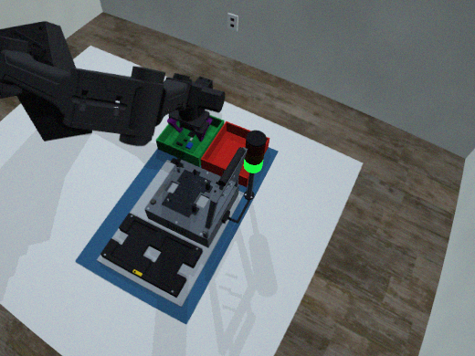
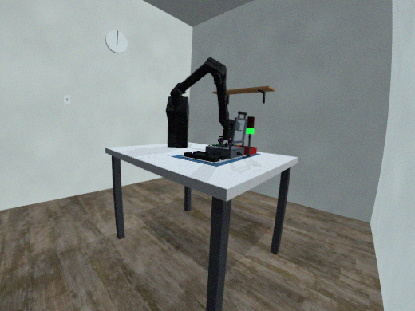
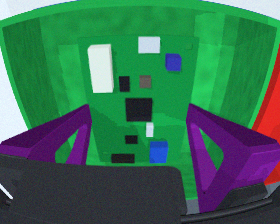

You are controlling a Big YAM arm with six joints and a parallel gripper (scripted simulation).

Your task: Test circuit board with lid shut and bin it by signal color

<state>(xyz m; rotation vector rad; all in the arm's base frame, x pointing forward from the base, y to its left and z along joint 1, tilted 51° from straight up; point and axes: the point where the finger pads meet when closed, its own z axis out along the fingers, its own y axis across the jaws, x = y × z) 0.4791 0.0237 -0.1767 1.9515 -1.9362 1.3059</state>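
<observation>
The green bin is 10 mm below my hand. The rest, counted from my hand: black latch hook: 10 mm ahead, 150 mm to the right, 70 mm above; then green circuit board: right at my hand; then red bin: 150 mm ahead, 30 mm to the right, 10 mm below.
</observation>
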